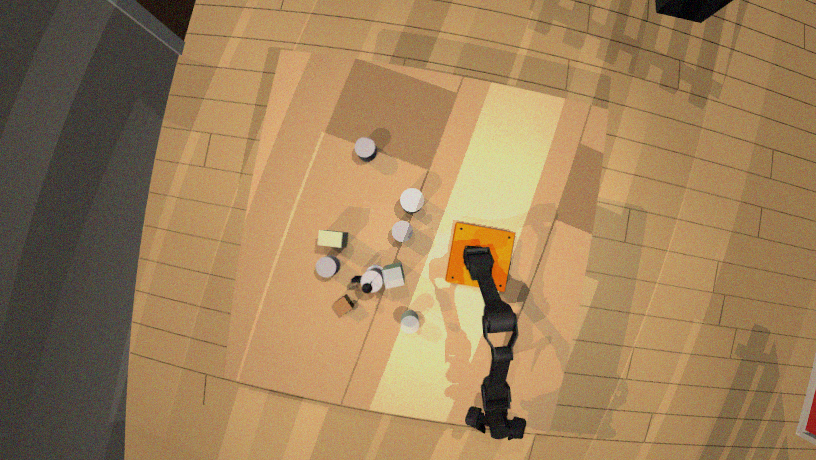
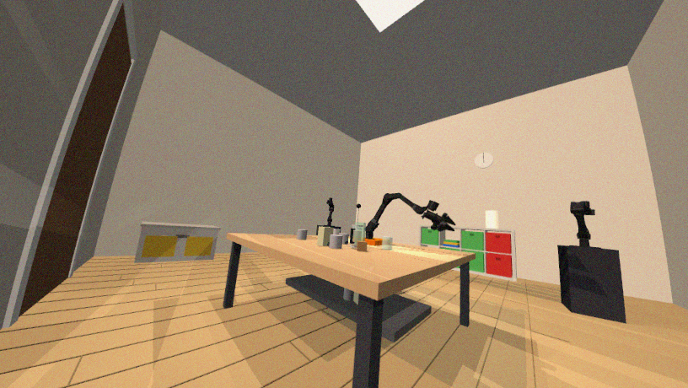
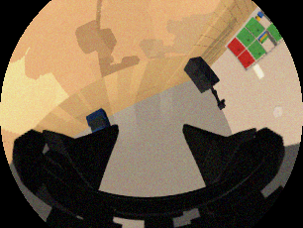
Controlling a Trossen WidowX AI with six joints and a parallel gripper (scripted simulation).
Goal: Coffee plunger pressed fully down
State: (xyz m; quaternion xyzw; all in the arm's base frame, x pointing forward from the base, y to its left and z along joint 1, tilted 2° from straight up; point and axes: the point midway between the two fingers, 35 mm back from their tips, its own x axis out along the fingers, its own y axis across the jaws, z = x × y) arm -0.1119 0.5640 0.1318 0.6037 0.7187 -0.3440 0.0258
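My gripper tip is now 48 cm to the left of the coffee press, 47 cm short of it and 4 cm above it. Also, from my gripper tip: brown cube 56 cm ahead, 37 cm to the right, 15 cm below; then pale green box 51 cm to the right, 39 cm ahead, 9 cm below.
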